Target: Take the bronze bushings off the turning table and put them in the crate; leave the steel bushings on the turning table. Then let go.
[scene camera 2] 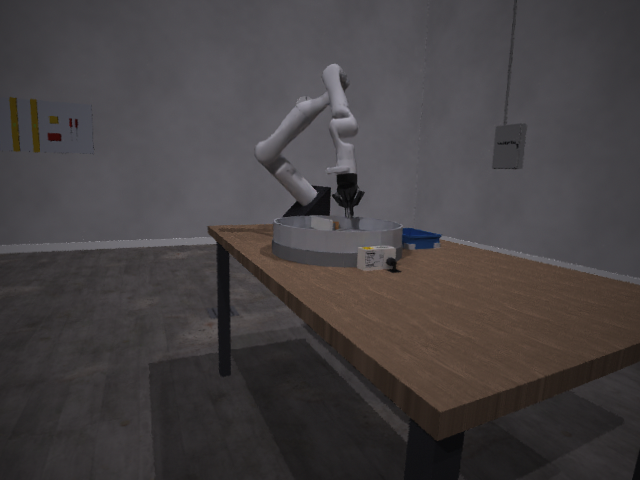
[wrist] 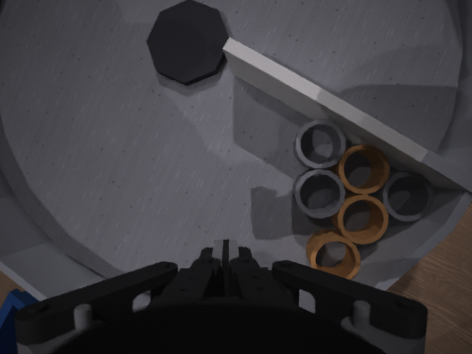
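Observation:
There is my gripper [scene camera 2: 349, 218], and I can see it in the wrist view [wrist: 226, 255] too.

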